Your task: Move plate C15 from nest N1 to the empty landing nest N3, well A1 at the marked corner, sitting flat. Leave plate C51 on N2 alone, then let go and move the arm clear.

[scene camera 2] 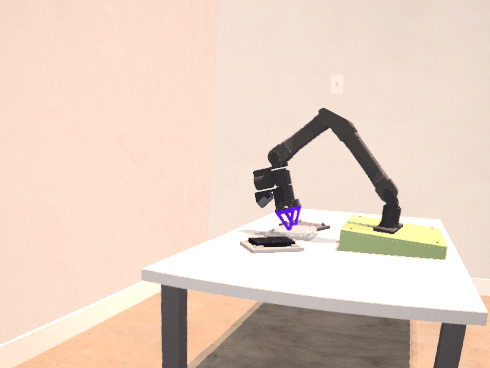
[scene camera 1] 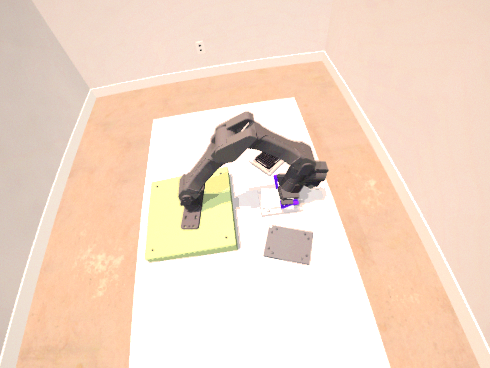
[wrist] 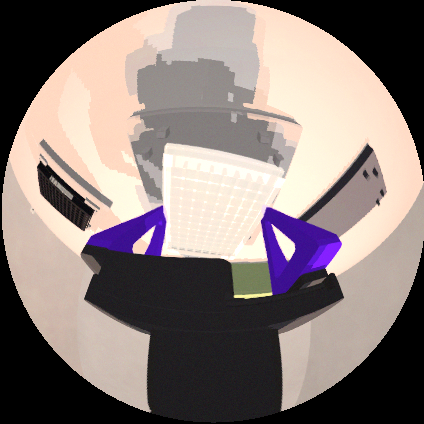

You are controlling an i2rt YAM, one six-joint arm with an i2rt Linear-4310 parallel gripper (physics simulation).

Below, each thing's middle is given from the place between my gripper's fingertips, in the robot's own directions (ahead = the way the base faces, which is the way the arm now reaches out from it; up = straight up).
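A black gridded tray (wrist: 69, 203) is 220 mm to the left of my hand and 30 mm behind it. And then I see the white gridded plate (wrist: 212, 199), which is 10 mm behind my hand.
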